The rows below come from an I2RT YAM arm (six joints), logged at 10 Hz.
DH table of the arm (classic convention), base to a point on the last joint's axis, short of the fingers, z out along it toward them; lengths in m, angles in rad. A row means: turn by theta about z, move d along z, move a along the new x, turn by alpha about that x. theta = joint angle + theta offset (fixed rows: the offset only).
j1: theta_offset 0; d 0.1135; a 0.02; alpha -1.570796
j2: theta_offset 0; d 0; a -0.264; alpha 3.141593
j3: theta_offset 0.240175; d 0; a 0.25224; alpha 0
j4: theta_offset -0.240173; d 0; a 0.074; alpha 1.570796
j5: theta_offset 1.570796; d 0; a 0; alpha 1.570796
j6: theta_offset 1.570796; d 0.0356; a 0; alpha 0
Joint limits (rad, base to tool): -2.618..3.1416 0..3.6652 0..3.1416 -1.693..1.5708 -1.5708..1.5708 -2.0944..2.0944
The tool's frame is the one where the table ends.
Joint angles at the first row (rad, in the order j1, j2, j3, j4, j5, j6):
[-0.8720 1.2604 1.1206 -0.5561 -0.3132 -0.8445]
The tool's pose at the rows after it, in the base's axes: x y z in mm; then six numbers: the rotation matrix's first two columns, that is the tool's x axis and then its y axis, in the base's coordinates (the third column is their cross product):
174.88, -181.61, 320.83, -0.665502, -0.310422, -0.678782, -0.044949, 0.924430, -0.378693
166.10, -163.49, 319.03, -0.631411, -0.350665, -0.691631, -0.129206, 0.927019, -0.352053
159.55, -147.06, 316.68, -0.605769, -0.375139, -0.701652, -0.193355, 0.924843, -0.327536
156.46, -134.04, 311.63, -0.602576, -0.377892, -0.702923, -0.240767, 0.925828, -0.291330
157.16, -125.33, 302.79, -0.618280, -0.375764, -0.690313, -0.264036, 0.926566, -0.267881
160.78, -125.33, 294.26, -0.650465, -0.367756, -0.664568, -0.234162, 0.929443, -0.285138
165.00, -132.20, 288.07, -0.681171, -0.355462, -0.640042, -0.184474, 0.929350, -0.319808
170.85, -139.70, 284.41, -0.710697, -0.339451, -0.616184, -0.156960, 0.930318, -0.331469
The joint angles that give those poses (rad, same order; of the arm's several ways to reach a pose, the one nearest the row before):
[-0.8640 1.2041 1.1017 -0.6650 -0.4364 -0.8960]
[-0.8521 1.1447 1.0680 -0.7307 -0.5098 -0.9424]
[-0.8314 1.0934 1.0381 -0.7853 -0.5562 -0.9697]
[-0.8023 1.0623 1.0128 -0.8332 -0.5736 -0.9764]
[-0.7664 1.0458 0.9778 -0.8427 -0.5532 -0.9651]
[-0.7438 1.0450 0.9433 -0.7949 -0.4862 -0.9344]
[-0.7440 1.0617 0.9228 -0.7315 -0.4185 -0.9126]
[-0.7439 1.0984 0.9296 -0.7045 -0.3706 -0.9015]

